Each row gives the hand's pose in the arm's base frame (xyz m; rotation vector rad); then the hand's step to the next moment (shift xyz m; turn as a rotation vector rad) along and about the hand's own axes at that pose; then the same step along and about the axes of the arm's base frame.
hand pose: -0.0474 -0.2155 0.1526 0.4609 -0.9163 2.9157
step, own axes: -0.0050 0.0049 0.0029 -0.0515 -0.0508 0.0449
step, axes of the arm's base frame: 0.0049 -0.0055 -0.0019 0.0680 0.0185 0.0478
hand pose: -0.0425 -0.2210 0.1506 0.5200 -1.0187 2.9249
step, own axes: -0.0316 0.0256 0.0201 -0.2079 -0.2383 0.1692
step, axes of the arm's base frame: 0.0333 -0.0290 -0.0105 0.2745 0.1080 0.2041
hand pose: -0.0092 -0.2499 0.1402 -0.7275 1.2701 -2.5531
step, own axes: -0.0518 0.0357 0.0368 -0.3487 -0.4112 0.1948
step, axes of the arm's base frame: 0.0618 -0.0275 -0.0270 0.4154 0.2499 0.3059
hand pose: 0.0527 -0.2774 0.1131 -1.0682 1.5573 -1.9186
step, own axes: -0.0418 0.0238 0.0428 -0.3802 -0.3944 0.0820
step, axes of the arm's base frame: 0.0559 -0.0013 -0.0319 0.3433 0.3379 0.2736
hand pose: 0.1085 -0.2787 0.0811 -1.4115 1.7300 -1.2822
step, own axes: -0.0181 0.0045 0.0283 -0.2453 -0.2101 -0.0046
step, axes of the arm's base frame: 0.0278 0.0080 -0.0176 0.1535 0.2360 0.1583
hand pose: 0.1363 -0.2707 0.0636 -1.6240 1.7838 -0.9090
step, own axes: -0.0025 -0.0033 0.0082 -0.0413 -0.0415 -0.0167
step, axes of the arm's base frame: 0.0087 0.0014 -0.0026 0.0172 0.0413 0.0413
